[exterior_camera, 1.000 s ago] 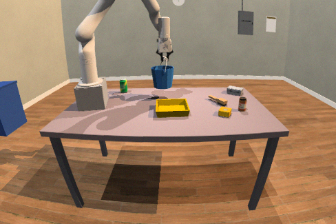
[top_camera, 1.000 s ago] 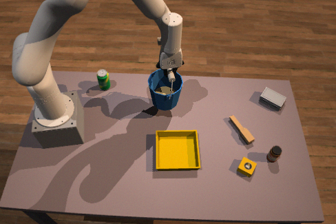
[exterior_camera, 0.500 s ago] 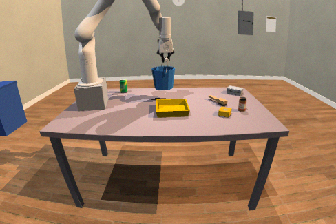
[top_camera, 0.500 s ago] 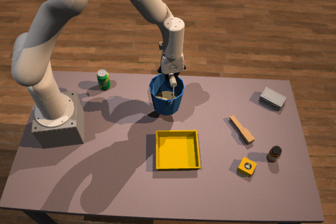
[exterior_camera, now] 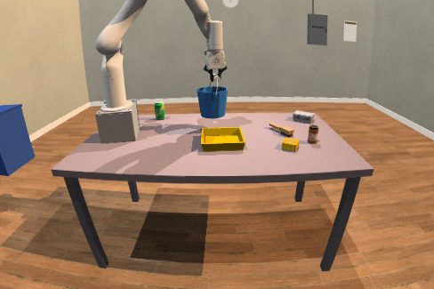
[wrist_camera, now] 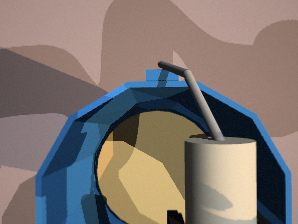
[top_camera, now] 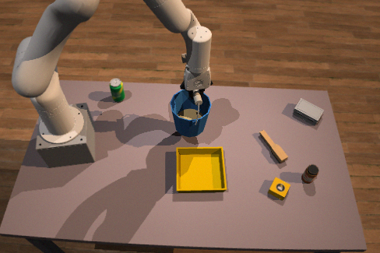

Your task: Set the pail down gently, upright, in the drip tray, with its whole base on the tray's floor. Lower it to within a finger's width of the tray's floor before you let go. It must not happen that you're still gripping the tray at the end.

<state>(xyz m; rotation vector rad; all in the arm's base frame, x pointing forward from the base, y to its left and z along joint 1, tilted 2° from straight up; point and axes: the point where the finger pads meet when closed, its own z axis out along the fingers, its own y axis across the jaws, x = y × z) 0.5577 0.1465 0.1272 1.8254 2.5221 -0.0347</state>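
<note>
Now: hand 90 mm above the blue pail and 10 mm past it. Also, from my hand: grey box: 560 mm ahead, 280 mm below, 190 mm to the left; pail handle: 30 mm below, 10 mm behind; yellow drip tray: 290 mm below, 200 mm to the right, 50 mm ahead.
</note>
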